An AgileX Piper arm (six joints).
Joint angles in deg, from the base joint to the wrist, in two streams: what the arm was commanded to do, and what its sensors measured. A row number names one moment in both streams.
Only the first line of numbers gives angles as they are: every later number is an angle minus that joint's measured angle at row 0.
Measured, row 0:
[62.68 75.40 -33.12 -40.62 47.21 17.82]
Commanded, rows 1 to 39:
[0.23 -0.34 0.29 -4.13 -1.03 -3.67]
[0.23 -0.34 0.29 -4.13 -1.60 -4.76]
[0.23 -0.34 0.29 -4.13 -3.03 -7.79]
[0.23 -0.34 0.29 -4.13 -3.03 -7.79]
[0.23 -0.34 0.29 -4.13 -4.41 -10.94]
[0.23 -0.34 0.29 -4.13 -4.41 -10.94]
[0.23 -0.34 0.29 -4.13 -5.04 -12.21]
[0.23 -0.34 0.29 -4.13 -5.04 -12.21]
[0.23 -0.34 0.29 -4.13 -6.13 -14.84]
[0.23 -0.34 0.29 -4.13 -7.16 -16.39]
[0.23 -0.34 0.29 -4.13 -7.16 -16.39]
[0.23 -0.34 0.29 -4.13 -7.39 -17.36]
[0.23 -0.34 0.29 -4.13 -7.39 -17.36]
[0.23 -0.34 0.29 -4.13 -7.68 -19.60]
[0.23 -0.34 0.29 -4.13 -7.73 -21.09]
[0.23 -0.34 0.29 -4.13 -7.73 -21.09]
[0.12 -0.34 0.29 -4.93 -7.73 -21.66]
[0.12 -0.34 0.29 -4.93 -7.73 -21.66]
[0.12 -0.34 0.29 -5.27 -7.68 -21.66]
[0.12 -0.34 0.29 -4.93 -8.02 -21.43]
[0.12 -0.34 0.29 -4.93 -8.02 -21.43]
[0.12 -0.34 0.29 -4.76 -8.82 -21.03]
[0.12 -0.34 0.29 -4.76 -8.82 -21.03]
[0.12 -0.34 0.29 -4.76 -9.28 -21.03]
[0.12 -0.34 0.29 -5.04 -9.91 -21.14]
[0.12 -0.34 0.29 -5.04 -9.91 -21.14]
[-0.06 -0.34 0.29 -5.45 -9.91 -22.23]
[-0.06 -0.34 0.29 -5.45 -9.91 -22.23]
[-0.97 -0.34 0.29 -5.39 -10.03 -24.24]
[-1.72 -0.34 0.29 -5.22 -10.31 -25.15]
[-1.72 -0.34 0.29 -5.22 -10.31 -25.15]
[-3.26 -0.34 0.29 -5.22 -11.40 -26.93]
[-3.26 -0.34 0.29 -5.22 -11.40 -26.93]
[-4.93 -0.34 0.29 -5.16 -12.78 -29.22]
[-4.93 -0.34 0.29 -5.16 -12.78 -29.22]
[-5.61 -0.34 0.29 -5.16 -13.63 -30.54]
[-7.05 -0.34 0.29 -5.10 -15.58 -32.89]
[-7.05 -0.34 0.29 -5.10 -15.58 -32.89]
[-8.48 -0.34 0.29 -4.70 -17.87 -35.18]
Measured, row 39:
[-6.76 0.00 0.52 -2.07 -14.09 -31.57]
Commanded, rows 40 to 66:
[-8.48 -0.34 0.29 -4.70 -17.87 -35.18]
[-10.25 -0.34 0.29 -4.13 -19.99 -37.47]
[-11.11 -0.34 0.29 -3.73 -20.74 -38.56]
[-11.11 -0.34 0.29 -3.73 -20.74 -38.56]
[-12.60 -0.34 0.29 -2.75 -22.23 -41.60]
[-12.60 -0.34 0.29 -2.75 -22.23 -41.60]
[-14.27 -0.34 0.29 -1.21 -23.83 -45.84]
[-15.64 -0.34 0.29 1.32 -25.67 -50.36]
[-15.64 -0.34 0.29 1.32 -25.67 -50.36]
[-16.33 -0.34 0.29 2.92 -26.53 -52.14]
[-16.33 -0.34 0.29 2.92 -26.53 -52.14]
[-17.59 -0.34 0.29 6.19 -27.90 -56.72]
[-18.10 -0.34 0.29 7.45 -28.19 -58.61]
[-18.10 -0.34 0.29 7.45 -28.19 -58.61]
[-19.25 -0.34 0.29 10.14 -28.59 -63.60]
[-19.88 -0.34 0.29 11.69 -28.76 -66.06]
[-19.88 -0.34 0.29 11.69 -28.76 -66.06]
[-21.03 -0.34 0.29 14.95 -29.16 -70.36]
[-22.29 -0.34 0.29 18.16 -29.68 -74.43]
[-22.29 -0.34 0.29 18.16 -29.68 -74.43]
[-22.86 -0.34 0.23 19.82 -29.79 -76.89]
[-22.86 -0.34 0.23 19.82 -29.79 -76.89]
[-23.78 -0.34 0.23 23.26 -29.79 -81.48]
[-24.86 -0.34 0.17 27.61 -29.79 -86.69]
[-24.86 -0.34 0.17 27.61 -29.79 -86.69]
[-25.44 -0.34 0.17 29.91 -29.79 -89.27]
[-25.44 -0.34 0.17 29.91 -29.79 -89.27]
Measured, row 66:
[-24.01 0.06 0.69 24.69 -26.81 -81.65]
